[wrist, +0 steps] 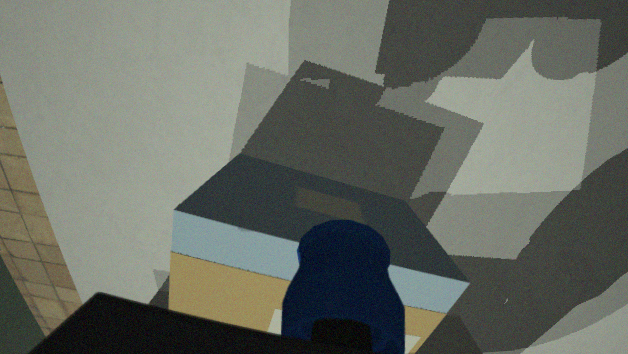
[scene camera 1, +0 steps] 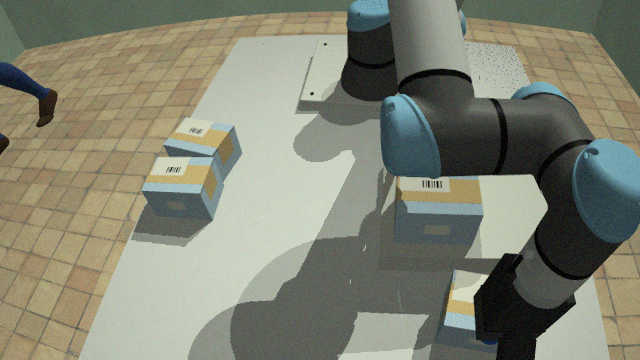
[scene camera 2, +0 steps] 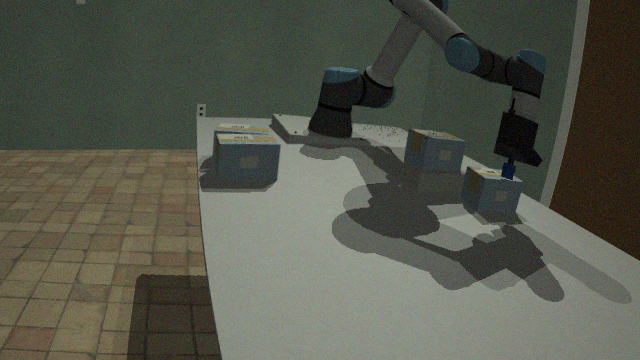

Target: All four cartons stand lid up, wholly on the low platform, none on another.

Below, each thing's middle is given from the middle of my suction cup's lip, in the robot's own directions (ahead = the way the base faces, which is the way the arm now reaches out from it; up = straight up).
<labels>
My suction cup is 27 cm past the low grey platform (scene camera 1: 513, 206), 1 cm to the left of it and 8 cm above it.
</labels>
